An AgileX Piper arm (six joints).
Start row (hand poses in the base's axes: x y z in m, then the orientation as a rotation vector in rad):
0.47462 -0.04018 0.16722 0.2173 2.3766 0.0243
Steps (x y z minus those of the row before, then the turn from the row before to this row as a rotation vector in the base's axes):
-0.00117 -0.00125 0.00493 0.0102 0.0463 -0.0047
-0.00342 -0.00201 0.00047 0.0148 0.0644 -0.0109
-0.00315 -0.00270 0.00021 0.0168 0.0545 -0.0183
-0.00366 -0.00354 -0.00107 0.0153 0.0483 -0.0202
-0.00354 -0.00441 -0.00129 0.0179 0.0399 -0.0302
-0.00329 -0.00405 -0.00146 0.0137 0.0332 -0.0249
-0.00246 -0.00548 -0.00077 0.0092 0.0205 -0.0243
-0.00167 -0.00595 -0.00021 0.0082 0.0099 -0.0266
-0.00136 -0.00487 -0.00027 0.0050 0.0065 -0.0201
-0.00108 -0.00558 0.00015 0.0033 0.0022 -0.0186
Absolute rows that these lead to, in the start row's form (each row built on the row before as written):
0.47345 -0.04143 0.17215 0.2306 2.4225 0.0295
0.47003 -0.04344 0.17262 0.2551 2.4857 0.0356
0.46688 -0.04614 0.17283 0.2895 2.5379 0.0425
0.46322 -0.04968 0.17176 0.3258 2.5832 0.0477
0.45968 -0.05409 0.17047 0.3759 2.6180 0.0540
0.45639 -0.05814 0.16901 0.4175 2.6464 0.0578
0.45393 -0.06362 0.16824 0.4556 2.6616 0.0583
0.45226 -0.06957 0.16803 0.4951 2.6653 0.0591
0.45090 -0.07444 0.16776 0.5245 2.6667 0.0583
0.44982 -0.08002 0.16791 0.5507 2.6639 0.0567

